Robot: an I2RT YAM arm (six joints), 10 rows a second.
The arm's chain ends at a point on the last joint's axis. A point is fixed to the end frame.
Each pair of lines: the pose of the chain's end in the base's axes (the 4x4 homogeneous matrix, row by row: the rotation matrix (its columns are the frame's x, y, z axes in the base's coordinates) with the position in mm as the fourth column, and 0 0 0 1 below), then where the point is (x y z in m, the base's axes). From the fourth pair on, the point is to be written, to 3 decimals.
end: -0.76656, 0.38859, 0.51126, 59.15; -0.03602, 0.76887, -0.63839, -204.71; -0.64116, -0.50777, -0.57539, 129.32; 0, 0, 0, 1
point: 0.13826 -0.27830 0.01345
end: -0.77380, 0.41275, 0.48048, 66.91; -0.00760, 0.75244, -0.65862, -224.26; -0.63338, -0.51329, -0.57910, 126.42; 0, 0, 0, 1
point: 0.14196 -0.30105 0.00992
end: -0.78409, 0.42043, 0.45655, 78.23; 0.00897, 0.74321, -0.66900, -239.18; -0.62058, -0.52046, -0.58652, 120.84; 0, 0, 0, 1
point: 0.14968 -0.31760 0.00317
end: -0.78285, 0.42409, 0.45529, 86.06; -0.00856, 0.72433, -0.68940, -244.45; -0.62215, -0.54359, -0.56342, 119.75; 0, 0, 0, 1
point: 0.157 -0.327 0.005
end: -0.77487, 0.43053, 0.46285, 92.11; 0.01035, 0.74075, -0.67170, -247.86; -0.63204, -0.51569, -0.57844, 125.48; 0, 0, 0, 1
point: 0.165 -0.327 0.009
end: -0.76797, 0.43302, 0.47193, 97.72; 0.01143, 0.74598, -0.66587, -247.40; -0.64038, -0.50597, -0.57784, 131.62; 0, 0, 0, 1
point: 0.172 -0.325 0.015
